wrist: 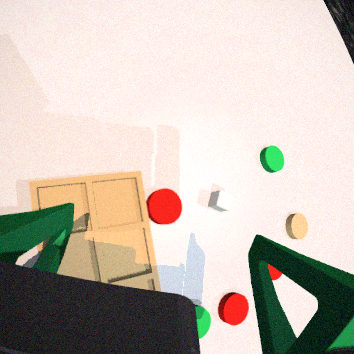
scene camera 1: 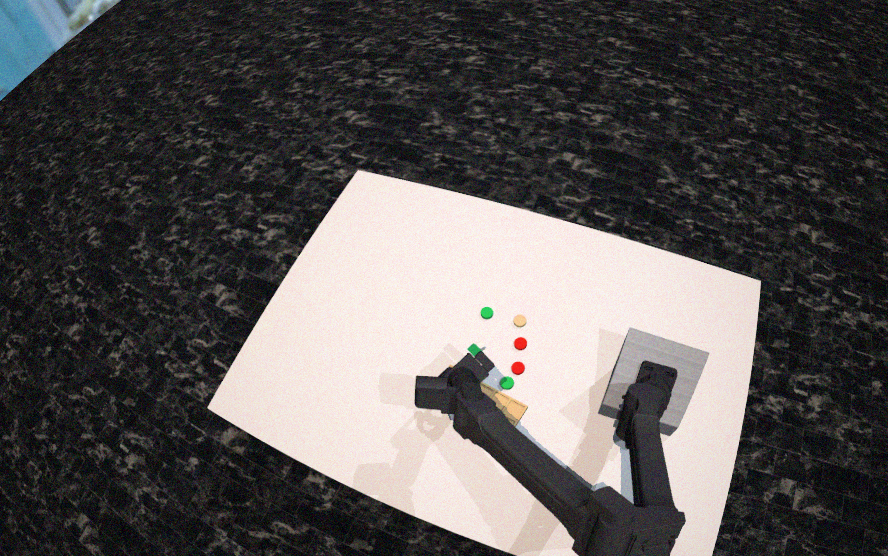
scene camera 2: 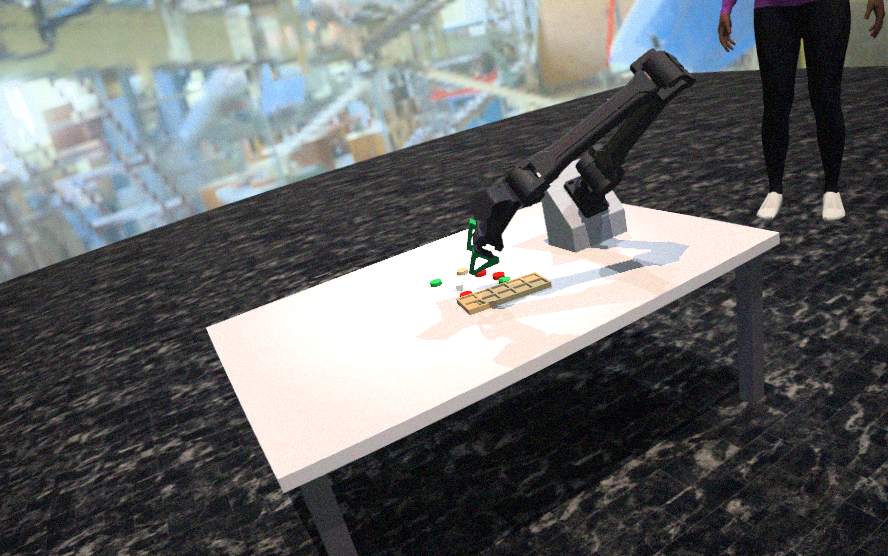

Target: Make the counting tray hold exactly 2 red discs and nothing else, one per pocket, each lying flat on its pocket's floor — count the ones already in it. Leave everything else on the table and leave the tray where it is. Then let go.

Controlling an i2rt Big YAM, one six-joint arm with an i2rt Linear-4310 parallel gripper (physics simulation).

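Note:
The tan counting tray is partly hidden by the arm; no disc shows in its visible pockets. One red disc lies flat on the table beside the tray's end, hidden in scene camera 1. A second red disc and a third red disc lie farther along. My gripper is open and empty above the table, with the first red disc between its fingertips in the wrist view.
One green disc lies close to the tray's long side. Another green disc, a tan disc and a small white block lie beyond.

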